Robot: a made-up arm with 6 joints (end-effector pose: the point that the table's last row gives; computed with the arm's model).
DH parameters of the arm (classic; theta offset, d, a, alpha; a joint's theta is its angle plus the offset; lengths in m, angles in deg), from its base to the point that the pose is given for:
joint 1: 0 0.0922 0 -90
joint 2: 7.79 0 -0.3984 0
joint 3: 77.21 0 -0.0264 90
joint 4: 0 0.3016 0 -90
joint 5: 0 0 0.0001 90
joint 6: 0 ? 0 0
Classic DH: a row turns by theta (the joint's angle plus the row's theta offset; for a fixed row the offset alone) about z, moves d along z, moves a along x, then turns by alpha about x.
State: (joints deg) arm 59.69 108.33 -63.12 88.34 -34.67 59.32
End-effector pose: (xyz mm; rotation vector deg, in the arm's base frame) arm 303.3 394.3 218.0 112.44 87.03 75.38
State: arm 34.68 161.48 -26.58 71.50 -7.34 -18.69
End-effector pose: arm 132.0 75.1 -169.0 -20.65 -150.57 42.36
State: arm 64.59 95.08 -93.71 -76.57 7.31 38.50
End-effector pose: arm 226.0 443.7 529.7 -65.32 59.64 15.68
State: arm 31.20 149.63 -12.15 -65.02 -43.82 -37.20
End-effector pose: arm 95.4 138.9 -75.8 -141.09 84.31 64.78
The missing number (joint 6, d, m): 0.1106
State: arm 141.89 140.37 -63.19 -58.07 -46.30 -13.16
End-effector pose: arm -450.6 267.3 -36.6 -140.31 -50.89 79.93
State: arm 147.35 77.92 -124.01 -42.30 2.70 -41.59
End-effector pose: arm -176.2 117.1 824.2 -39.52 -16.91 60.01
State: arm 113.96 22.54 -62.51 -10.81 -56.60 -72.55
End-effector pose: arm 53.3 -162.5 632.4 12.17 -7.84 34.35
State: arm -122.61 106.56 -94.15 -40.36 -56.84 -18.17
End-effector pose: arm -238.3 -483.7 504.6 8.09 73.59 -135.29
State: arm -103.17 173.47 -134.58 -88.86 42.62 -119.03
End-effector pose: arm -239.3 -693.8 -109.4 75.28 -87.63 -15.48
